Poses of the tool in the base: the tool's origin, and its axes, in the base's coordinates. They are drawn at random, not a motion.
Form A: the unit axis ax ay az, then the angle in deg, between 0 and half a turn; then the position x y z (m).
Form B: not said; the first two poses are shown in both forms.
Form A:
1: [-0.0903 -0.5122 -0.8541 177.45 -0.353 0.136 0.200]
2: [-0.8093 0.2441 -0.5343 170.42 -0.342 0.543 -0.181]
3: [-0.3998 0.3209 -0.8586 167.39 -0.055 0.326 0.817]
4: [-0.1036 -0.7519 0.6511 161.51 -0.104 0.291 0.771]
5: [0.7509 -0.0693 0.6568 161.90 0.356 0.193 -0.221]
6: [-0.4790 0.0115 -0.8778 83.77 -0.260 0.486 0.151]
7: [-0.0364 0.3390 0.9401 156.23 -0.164 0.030 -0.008]
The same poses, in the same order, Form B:
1: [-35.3 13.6 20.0 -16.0 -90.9 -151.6]
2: [-34.2 54.3 -18.1 -137.9 41.6 -91.1]
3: [-5.5 32.6 81.7 -66.9 53.7 -143.7]
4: [-10.4 29.1 77.1 -16.7 -121.4 105.2]
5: [35.6 19.3 -22.1 121.6 -11.2 106.3]
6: [-26.0 48.6 15.1 -40.1 1.0 -73.5]
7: [-16.4 3.0 -0.8 -5.7 53.0 146.9]
